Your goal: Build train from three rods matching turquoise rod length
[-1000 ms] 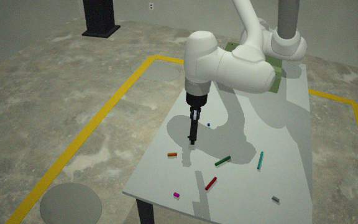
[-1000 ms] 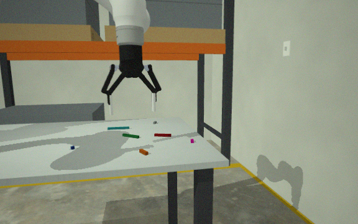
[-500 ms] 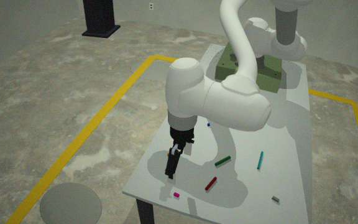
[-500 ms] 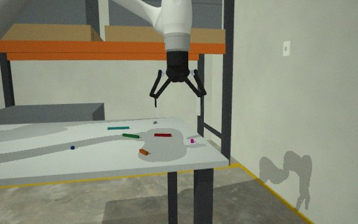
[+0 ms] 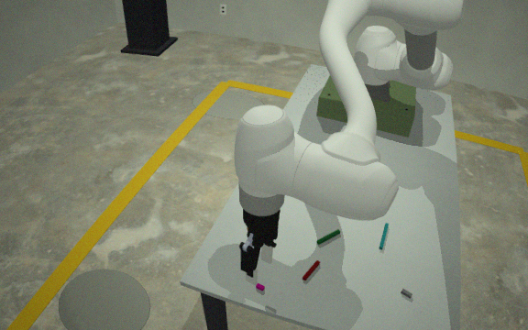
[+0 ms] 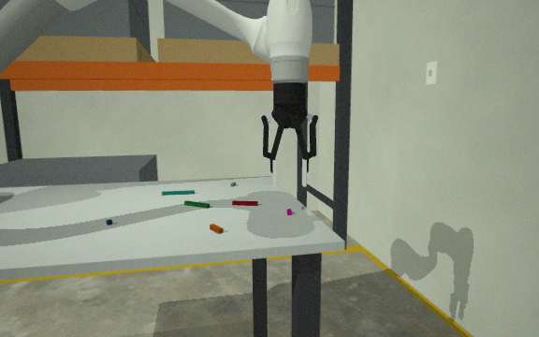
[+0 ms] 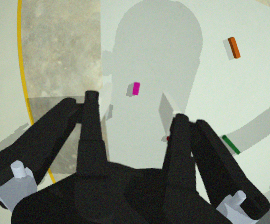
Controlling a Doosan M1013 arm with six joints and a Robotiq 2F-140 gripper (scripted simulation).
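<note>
My hand is 100 mm above the magenta rod and 10 mm to the right of it. The rest, counted from my hand: orange rod: 190 mm behind, 100 mm below, 70 mm to the right; then green rod: 210 mm behind, 150 mm to the left, 100 mm below; then red rod: 120 mm to the left, 100 mm below, 90 mm behind.
</note>
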